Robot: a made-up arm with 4 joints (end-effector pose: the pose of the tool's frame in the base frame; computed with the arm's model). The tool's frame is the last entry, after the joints. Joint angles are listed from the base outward.
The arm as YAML. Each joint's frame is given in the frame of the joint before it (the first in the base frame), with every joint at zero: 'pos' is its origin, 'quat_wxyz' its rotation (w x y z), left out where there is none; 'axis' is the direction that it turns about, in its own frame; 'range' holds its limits. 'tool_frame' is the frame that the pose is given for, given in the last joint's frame.
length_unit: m
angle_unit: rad
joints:
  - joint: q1
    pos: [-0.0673, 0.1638, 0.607]
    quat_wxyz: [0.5, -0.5, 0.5, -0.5]
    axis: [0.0, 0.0, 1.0]
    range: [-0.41, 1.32]
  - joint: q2
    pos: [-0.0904, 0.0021, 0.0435]
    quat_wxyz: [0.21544, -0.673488, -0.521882, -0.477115]
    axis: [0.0, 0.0, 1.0]
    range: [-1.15, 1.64]
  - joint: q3
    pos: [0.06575, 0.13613, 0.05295]
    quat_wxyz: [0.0, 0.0, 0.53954, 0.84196]
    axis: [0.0, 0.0, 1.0]
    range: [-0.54, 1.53]
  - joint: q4
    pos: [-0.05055, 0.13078, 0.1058]
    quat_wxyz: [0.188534, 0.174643, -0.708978, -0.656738]
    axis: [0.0, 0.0, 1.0]
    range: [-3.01, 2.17]
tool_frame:
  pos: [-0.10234, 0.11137, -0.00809]
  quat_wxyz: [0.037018, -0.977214, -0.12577, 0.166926]
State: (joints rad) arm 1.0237 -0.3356 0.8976 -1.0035
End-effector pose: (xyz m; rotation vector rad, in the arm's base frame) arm 0.2302 0.2077 0.3123 1.1237 -1.4923 0.2926
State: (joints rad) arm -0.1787 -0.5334 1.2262 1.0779
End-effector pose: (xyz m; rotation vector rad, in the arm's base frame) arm 0.1073 0.1118 0.3186 0.8605 -0.8606 -1.0528
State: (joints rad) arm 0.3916 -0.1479 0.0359 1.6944
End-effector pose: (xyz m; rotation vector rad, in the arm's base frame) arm -0.0669 0.1896 0.4447 0.1059 0.1836 -1.8584
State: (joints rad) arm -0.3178 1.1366 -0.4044 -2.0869
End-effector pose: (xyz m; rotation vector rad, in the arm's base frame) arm -0.1636 -0.0842 0.6684 -0.3220 -0.0067 0.8545
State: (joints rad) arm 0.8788 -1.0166 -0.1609 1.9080
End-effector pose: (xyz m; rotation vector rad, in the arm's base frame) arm -0.0525 0.3004 0.5143 0.3164 0.8394 -0.9446
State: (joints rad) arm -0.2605 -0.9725 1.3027 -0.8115
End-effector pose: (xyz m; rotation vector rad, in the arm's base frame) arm 0.2918 0.0756 0.3072 0.7229 -1.1432 0.9431
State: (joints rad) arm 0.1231 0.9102 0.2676 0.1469
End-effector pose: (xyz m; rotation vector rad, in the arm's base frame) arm -0.2521 -0.0366 0.4734 -0.2794 -1.0403 -1.0330
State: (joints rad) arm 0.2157 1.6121 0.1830 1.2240
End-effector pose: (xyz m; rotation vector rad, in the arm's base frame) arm -0.2134 0.1603 0.4570 -0.3583 -1.4960 -2.6113
